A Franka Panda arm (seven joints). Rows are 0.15 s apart.
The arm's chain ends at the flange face. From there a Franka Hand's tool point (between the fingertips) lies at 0.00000 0.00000 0.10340 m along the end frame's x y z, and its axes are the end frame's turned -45 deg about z.
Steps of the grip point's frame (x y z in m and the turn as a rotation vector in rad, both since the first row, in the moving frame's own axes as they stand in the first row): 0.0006, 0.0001, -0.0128, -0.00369, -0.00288, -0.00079; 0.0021, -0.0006, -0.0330, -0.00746, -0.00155, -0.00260; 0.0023, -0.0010, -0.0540, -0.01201, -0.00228, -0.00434; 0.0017, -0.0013, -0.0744, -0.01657, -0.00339, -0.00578; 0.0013, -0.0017, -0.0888, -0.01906, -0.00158, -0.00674
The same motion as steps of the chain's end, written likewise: 0.0004, -0.0008, -0.0128, -0.00465, 0.00057, -0.00079; 0.0006, -0.0026, -0.0330, -0.00637, 0.00418, -0.00260; 0.0002, -0.0034, -0.0540, -0.01010, 0.00688, -0.00434; -0.0007, -0.0036, -0.0744, -0.01411, 0.00932, -0.00578; -0.0016, -0.0036, -0.0888, -0.01459, 0.01236, -0.00674
